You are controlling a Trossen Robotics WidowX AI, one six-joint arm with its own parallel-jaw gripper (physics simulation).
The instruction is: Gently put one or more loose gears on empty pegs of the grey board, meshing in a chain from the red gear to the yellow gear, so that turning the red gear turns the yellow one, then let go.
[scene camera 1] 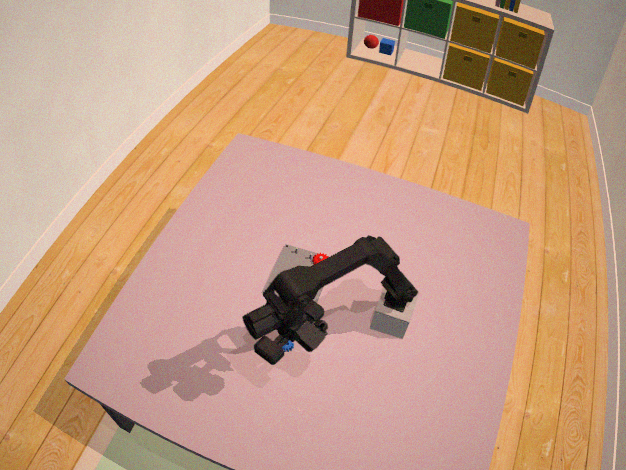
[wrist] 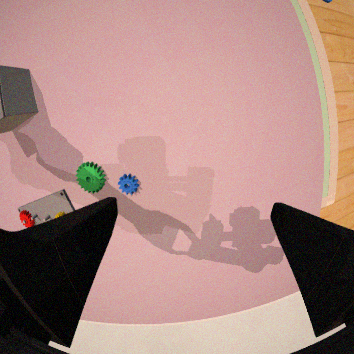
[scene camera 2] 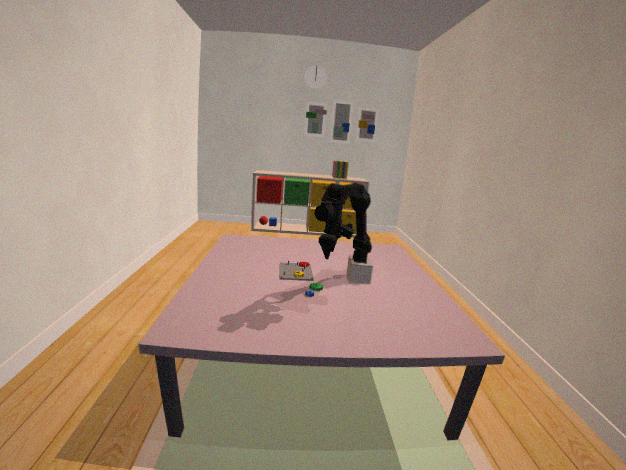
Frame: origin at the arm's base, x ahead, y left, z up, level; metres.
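Seen in the pictures: gripper, fingertip midpoint: (scene camera 1: 288, 346) (wrist: 198, 208) (scene camera 2: 329, 255); arm's base at its link origin: (scene camera 1: 396, 300) (scene camera 2: 359, 260).
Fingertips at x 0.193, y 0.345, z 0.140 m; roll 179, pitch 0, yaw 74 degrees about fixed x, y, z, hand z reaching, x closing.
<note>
Pixels of each thing's middle, then the offset from my fingertips to it. "spot": a spot on its surface instead. Level surfaces: height alone.
- grey board at the middle of its body: (wrist: 50, 229) (scene camera 1: 299, 273) (scene camera 2: 296, 269) 0.383 m right, 0.132 m ahead, 0.230 m down
- red gear at the middle of its body: (wrist: 26, 219) (scene camera 1: 320, 259) (scene camera 2: 304, 263) 0.461 m right, 0.091 m ahead, 0.229 m down
- yellow gear at a spot on its surface: (scene camera 2: 298, 274) spot: 0.301 m right, 0.117 m ahead, 0.224 m down
- loose green gear at the middle of its body: (wrist: 89, 177) (scene camera 2: 316, 286) 0.201 m right, 0.027 m ahead, 0.237 m down
- smaller blue gear at the middle of its body: (wrist: 127, 184) (scene camera 1: 286, 345) (scene camera 2: 309, 293) 0.125 m right, 0.059 m ahead, 0.237 m down
- pink table at its surface level: 0.246 m down
The grey board (scene camera 1: 281, 264) (scene camera 2: 289, 275) (wrist: 52, 201) lies on the table with thin upright pegs. The red gear (scene camera 1: 319, 258) (scene camera 2: 303, 264) (wrist: 26, 218) and the yellow gear (scene camera 2: 298, 274) (wrist: 60, 215) are on it. A loose green gear (scene camera 2: 316, 286) (wrist: 90, 177) lies flat on the table beside a smaller blue gear (scene camera 1: 287, 346) (scene camera 2: 309, 293) (wrist: 129, 184). The arm hides the green and yellow gears in scene camera 1. My gripper (scene camera 2: 327, 254) (wrist: 198, 208) is open and empty, high above the table. In the wrist view both loose gears lie beyond the left finger's tip.
The arm's grey base block (scene camera 1: 389, 323) (scene camera 2: 359, 271) (wrist: 20, 92) stands on the pink table (scene camera 1: 429, 384) (scene camera 2: 384, 323), to the right of the board in both scene views. A shelf unit (scene camera 1: 540, 65) (scene camera 2: 253, 202) stands by the far wall, away from the table.
</note>
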